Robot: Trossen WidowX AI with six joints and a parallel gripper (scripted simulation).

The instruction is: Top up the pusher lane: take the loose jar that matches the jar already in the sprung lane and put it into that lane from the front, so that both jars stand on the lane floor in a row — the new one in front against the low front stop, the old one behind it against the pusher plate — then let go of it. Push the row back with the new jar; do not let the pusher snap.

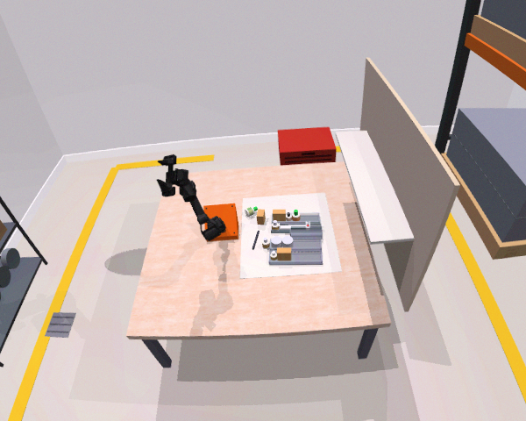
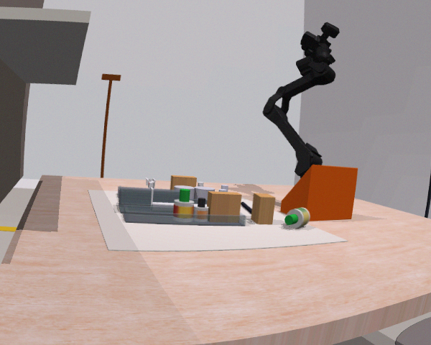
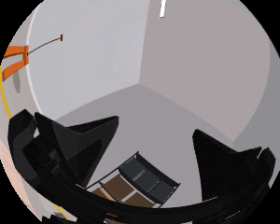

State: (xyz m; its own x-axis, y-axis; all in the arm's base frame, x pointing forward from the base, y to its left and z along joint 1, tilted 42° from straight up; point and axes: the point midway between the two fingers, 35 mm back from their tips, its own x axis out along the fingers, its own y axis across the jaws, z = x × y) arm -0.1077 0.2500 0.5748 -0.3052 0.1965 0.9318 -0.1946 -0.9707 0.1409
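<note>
The black-lidded jar is 60 cm ahead of my gripper tip, 25 cm to the left of it and 64 cm below it. Also, from my gripper tip: pusher plate 61 cm ahead, 13 cm to the left, 63 cm below; then sprung lane 65 cm ahead, 13 cm to the left, 66 cm below.
</note>
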